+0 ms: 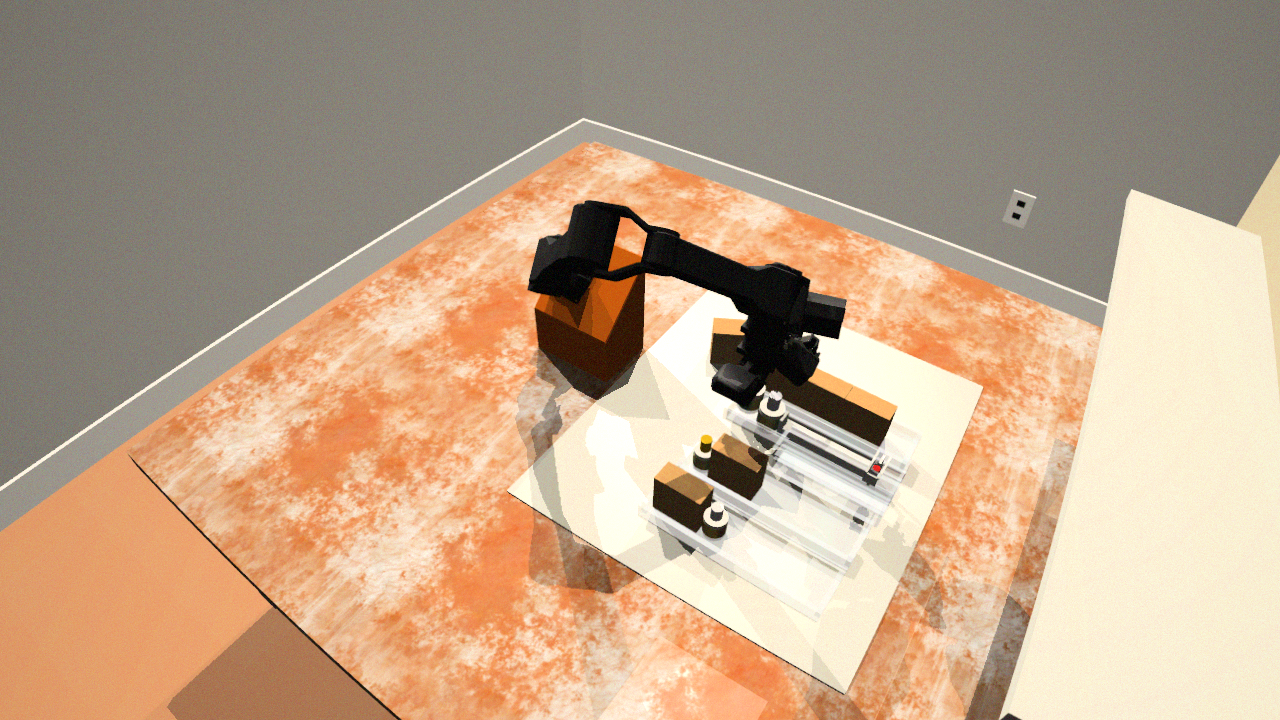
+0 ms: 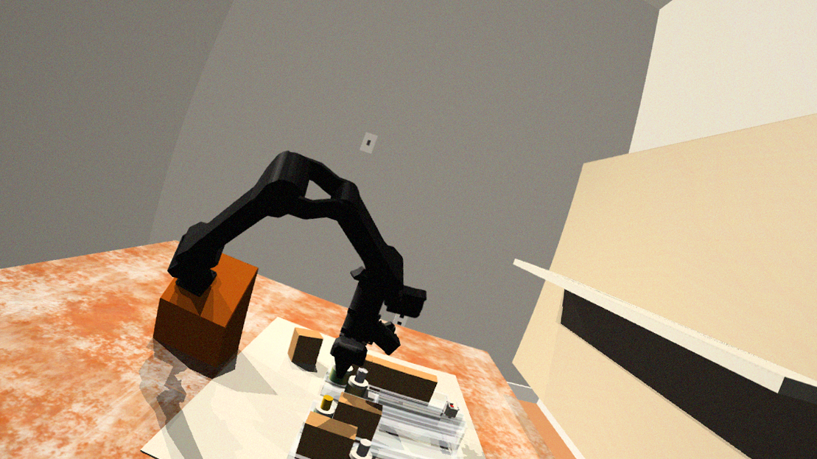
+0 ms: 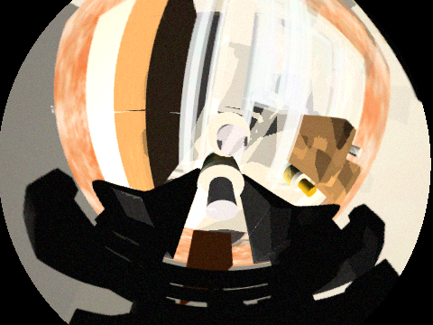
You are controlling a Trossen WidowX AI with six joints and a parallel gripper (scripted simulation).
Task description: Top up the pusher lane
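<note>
Right now my gripper tip is 150 mm short of the clear sprung lane, 30 mm above it and 20 mm to the left of it. From my gripper tip the other things lie so: red-marked block: 230 mm ahead, 30 mm to the right, 20 mm above.
</note>
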